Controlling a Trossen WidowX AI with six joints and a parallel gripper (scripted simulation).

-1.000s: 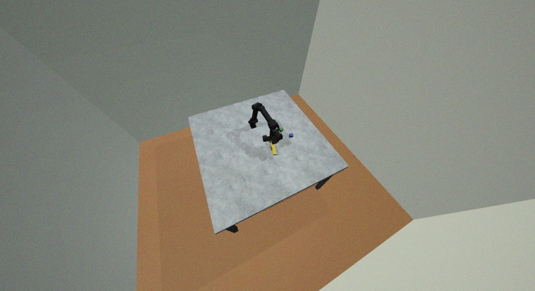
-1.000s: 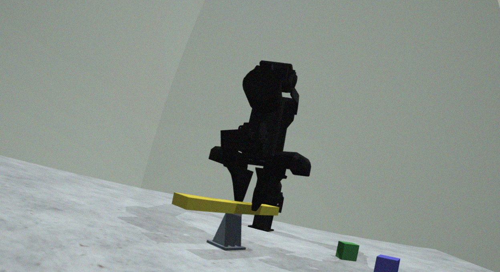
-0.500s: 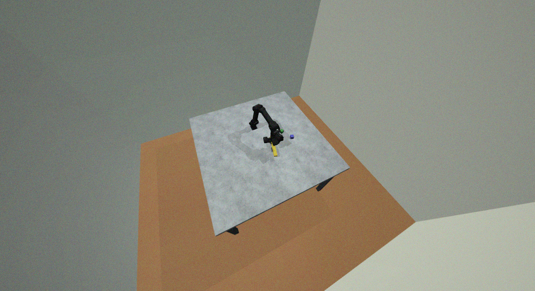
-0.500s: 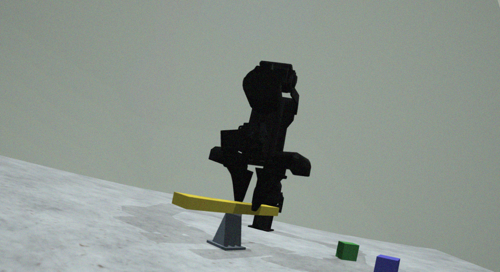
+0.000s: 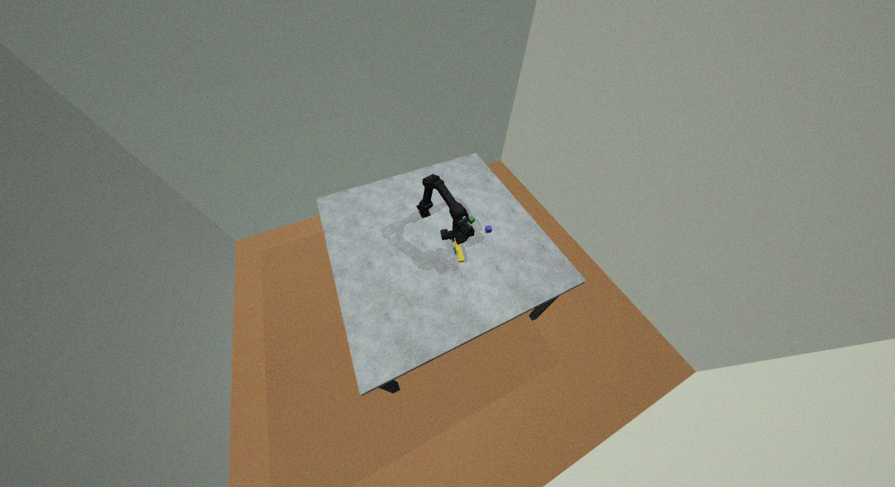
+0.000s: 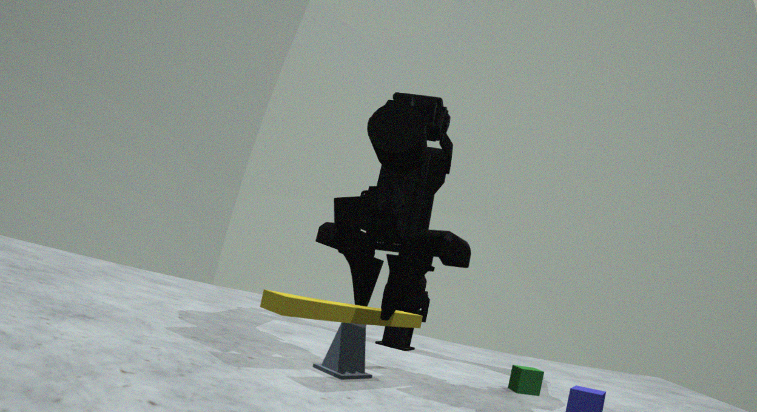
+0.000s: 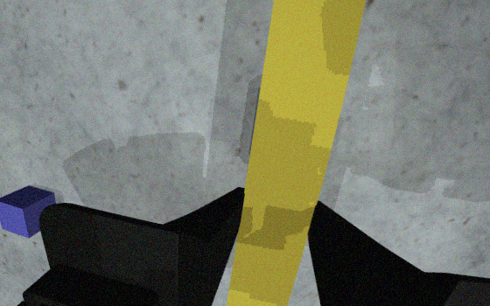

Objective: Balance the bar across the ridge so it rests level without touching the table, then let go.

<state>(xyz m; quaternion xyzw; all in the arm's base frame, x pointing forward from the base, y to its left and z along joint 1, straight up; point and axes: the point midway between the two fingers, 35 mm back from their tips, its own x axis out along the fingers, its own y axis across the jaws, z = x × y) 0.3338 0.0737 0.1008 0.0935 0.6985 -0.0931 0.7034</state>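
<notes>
Right now the yellow bar is 30 mm ahead of my gripper tip and 10 mm to the right of it. From my gripper tip the other things lie so: green cube 180 mm to the left, 140 mm behind, 50 mm below; blue cube 250 mm to the left, 50 mm below, 30 mm behind.
</notes>
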